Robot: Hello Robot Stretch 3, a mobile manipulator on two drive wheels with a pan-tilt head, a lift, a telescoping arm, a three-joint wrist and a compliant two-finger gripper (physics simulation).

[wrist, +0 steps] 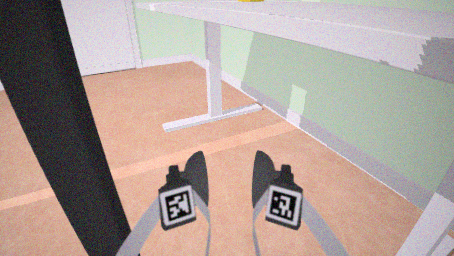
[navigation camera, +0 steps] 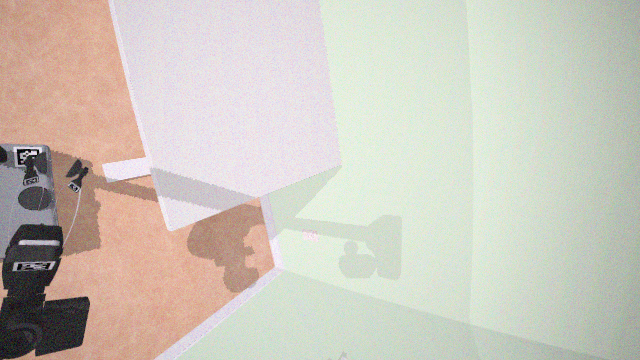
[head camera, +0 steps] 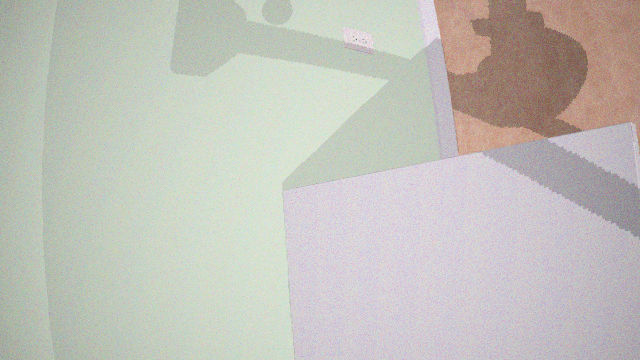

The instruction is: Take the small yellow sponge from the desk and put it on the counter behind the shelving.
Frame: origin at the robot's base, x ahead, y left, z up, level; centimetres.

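Seen in the pictures: gripper, fingertip midpoint: [wrist: 229,169] [navigation camera: 61,156]; robot's base, origin of the base link: [navigation camera: 34,196].
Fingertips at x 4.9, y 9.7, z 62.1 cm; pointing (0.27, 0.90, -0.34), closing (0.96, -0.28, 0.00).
Observation:
Pixels of each thing's top centre, then the offset from my fingertips to it. "spot": a spot on its surface instead.
- small yellow sponge, surface spot: [wrist: 250,1] spot: dx +35.0, dy +84.2, dz +10.0 cm
- white desk leg, surface spot: [wrist: 213,75] spot: dx +28.1, dy +123.2, dz -31.6 cm
- outlet, middle of its top: [head camera: 343,36] [navigation camera: 317,236] dx +103.2, dy -47.0, dz -16.3 cm
The small yellow sponge [wrist: 250,1] shows as a yellow sliver at the top edge of the wrist view, on the white desk [head camera: 450,260] [navigation camera: 225,90] [wrist: 280,24]; most of it is cut off. The bare end of the desk top fills the lower right of the head view. My gripper [wrist: 229,169] [navigation camera: 55,166] is open and empty, with floor showing between its fingers. In the wrist view it is below and in front of the desk. The counter and the shelving do not show in these views.
A white desk leg [wrist: 213,75] stands on a long foot [wrist: 187,123]. A green wall [head camera: 165,200] [navigation camera: 400,125] runs behind the desk, with an outlet [head camera: 358,38] [navigation camera: 310,235]. A white door [wrist: 107,37] is at the far left. My base [navigation camera: 30,210] is left of the desk.

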